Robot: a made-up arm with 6 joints.
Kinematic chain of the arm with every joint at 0, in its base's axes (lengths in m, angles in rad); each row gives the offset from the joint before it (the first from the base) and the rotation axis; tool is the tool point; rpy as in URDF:
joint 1: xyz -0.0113 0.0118 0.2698 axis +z
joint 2: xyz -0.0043 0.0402 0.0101 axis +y
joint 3: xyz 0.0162 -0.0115 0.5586 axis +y
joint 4: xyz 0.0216 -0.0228 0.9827 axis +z
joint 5: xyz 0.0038 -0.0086 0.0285 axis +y
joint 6: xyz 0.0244 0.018 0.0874 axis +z
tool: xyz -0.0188 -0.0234 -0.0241 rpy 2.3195 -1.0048 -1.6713
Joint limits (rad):
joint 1: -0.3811..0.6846
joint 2: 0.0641..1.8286
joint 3: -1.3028..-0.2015
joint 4: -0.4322..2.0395
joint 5: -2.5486..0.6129
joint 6: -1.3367..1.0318
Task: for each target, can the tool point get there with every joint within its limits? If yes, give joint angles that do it. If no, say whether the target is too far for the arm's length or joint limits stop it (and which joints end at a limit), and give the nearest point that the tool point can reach.
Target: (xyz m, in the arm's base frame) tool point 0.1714 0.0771 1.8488
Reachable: yes | joints 0.3728 0.4440 -0.5162 1.4737 -0.1838 -0.5530
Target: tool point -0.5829 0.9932 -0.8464
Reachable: no: joint limits stop it (at a limit: joint 1, joint 2, joint 3, joint 4, joint 5, joint 6) | nearest point 1.1165 0.9820 0.0637 | short by 1.928 m
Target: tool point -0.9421 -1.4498 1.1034
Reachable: no: too far | nearest point -0.7332 -0.6228 1.1815 | short by 0.857 m
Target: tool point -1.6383 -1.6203 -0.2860
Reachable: no: too far | nearest point -0.7465 -0.5915 1.1360 | short by 1.969 m
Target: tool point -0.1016 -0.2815 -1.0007
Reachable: no: joint limits stop it (at a limit: joint 1, joint 2, joint 3, joint 4, joint 5) | nearest point 1.3671 -0.5694 0.0068 | short by 1.804 m
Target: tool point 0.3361 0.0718 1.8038
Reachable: yes | joints 0.2158 0.5103 -0.4139 0.0226 -1.3573 0.5996
